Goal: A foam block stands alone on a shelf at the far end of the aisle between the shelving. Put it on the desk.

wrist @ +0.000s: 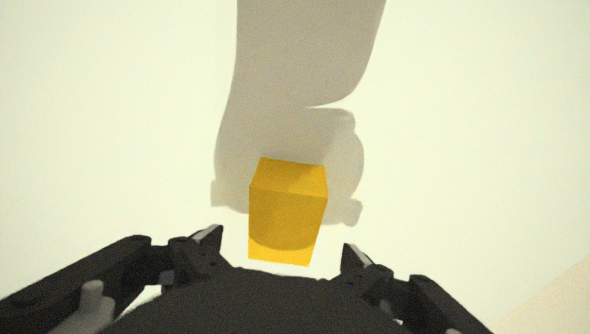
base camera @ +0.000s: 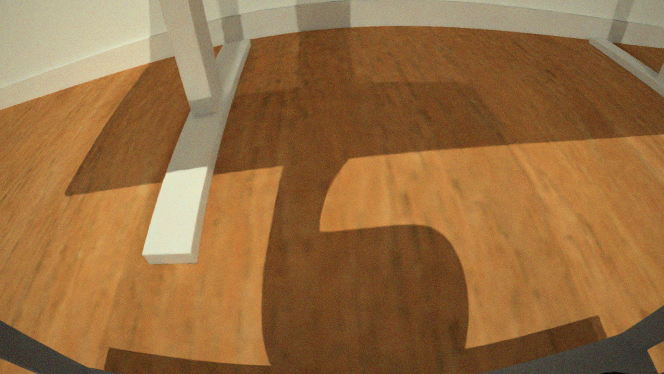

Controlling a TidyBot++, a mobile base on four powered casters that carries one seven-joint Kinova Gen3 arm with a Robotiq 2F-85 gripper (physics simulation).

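Observation:
The yellow foam block (wrist: 286,215) stands on the white desk top (wrist: 125,125) in the wrist view, a little below the middle. My gripper (wrist: 282,247) is open, with one finger at the lower left and one at the lower right of the block. The fingers are apart from the block, and it shows whole beyond them. The gripper does not show in the base camera view. The white desk leg and its foot (base camera: 172,215) stand on the floor at the left of the base camera view.
Another white foot bar (base camera: 625,62) shows at the upper right of the base camera view. A pale wall with a baseboard (base camera: 425,14) runs behind. Shadows of the arm and desk fall on the wood floor (base camera: 525,225). In the wrist view the arm's shadow lies around the block.

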